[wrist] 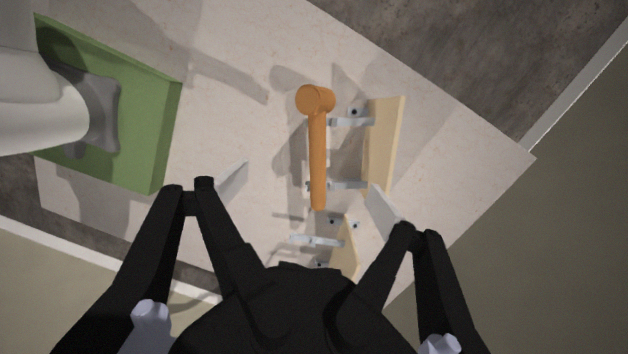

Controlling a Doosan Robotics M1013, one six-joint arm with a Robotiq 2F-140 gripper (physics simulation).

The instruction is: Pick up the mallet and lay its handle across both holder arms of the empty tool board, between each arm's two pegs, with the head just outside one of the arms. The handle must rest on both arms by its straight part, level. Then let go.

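Places are measured from the arm's base along level axes (x ahead, y left, z up), in centimetres.
Pixels of known places: gripper, fingertip midpoint: [309,182]; arm's base at its link origin: [80,105].
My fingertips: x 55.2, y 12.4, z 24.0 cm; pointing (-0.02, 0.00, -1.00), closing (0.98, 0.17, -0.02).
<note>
Ahead of a thing's pixels: the offset from my fingertips to its middle.
The orange mallet @(dx +2.1, dy -2.1, dz -20.9 cm) [317,150] lies across both grey holder arms of a wooden tool board @(dx +9.7, dy +0.5, dz -21.0 cm) [385,145]. Its handle crosses the upper arm [355,121] and the lower arm [350,185] near their outer ends and appears to lie between each arm's pegs. Its head is just outside the upper arm, and the handle's end extends past the lower arm. The handle looks about level, though this steep view does not show its contact with the arms well. My gripper [309,182] is open, its fingers wide apart and apart from the mallet, back toward the camera.
A second wooden board @(dx +16.2, dy -32.8, dz -20.1 cm) [345,252] with a grey arm [315,241] stands below the first, partly hidden by the gripper body. A green block [135,120] bearing the robot's base is at the left. The pale table's edge [530,156] is at the right.
</note>
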